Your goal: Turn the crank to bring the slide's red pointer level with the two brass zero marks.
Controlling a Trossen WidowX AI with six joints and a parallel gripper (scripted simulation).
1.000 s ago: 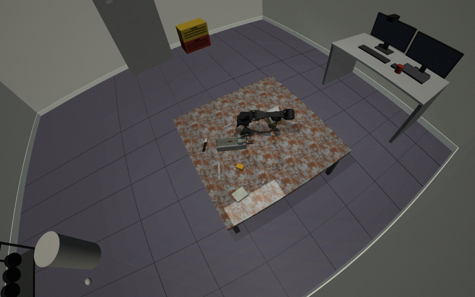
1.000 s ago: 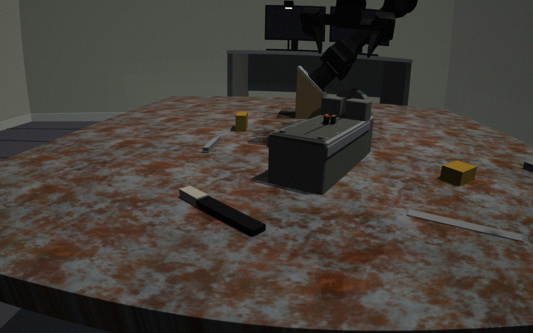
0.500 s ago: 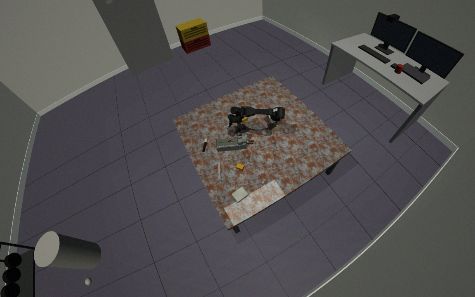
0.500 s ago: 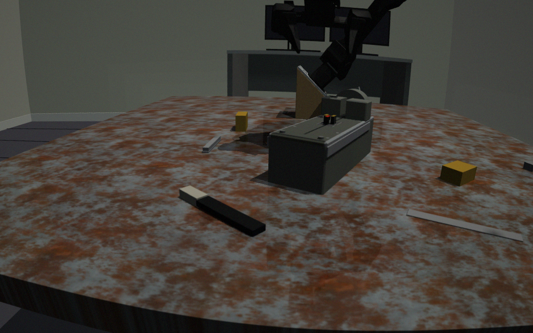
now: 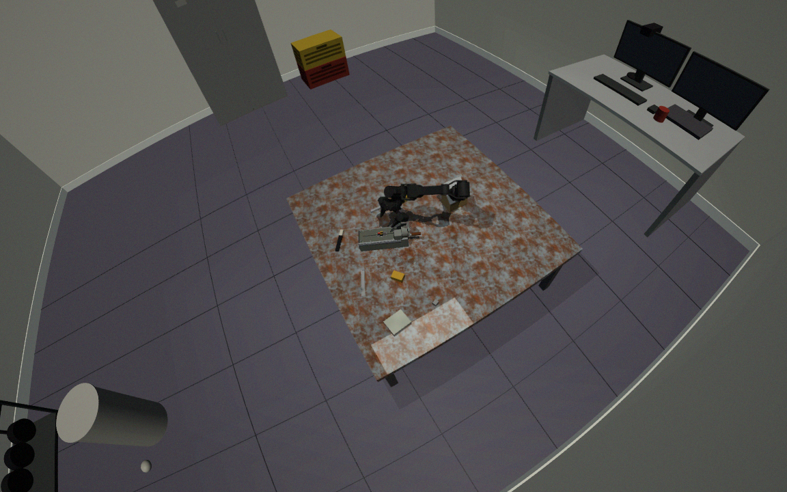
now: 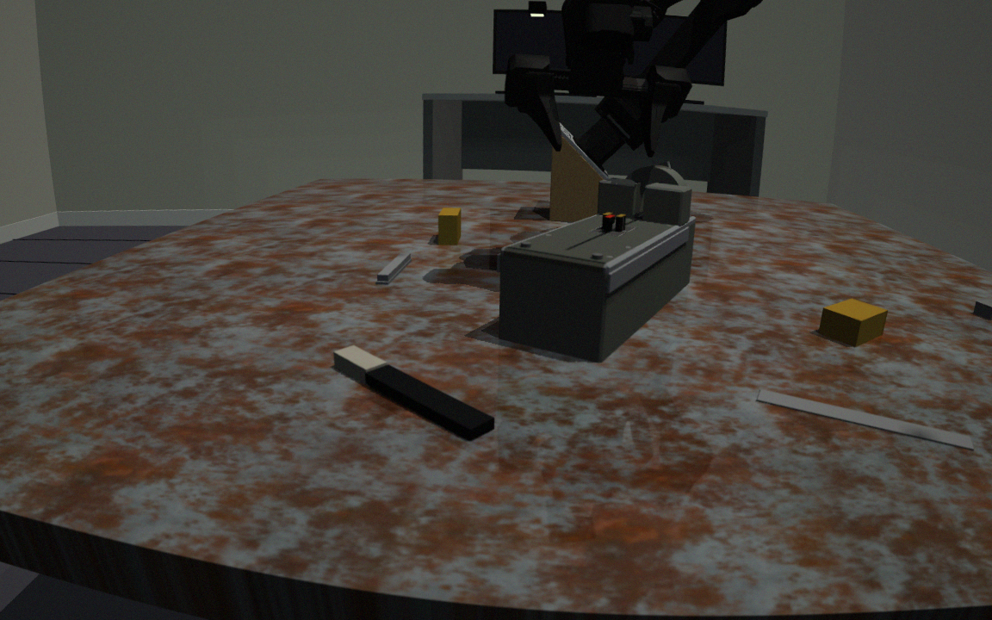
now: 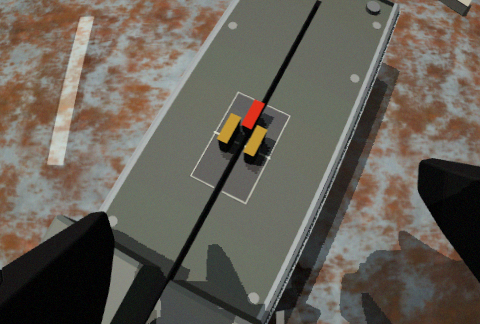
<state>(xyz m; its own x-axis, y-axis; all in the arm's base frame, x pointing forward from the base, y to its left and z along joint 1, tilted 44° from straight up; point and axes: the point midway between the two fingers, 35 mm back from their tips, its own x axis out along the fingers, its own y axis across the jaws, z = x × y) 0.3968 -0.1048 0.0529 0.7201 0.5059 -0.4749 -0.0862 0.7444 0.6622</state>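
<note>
Now: gripper tip 11 cm to the right of the brown crank handle, 11 cm past it and 8 cm above it. The rest, counted from my gripper tip: red pointer: 6 cm below, 5 cm ahead; then small grey bar: 22 cm to the right, 14 cm below, 7 cm behind; then grey strip: 26 cm ahead, 15 cm to the left, 14 cm below.
</note>
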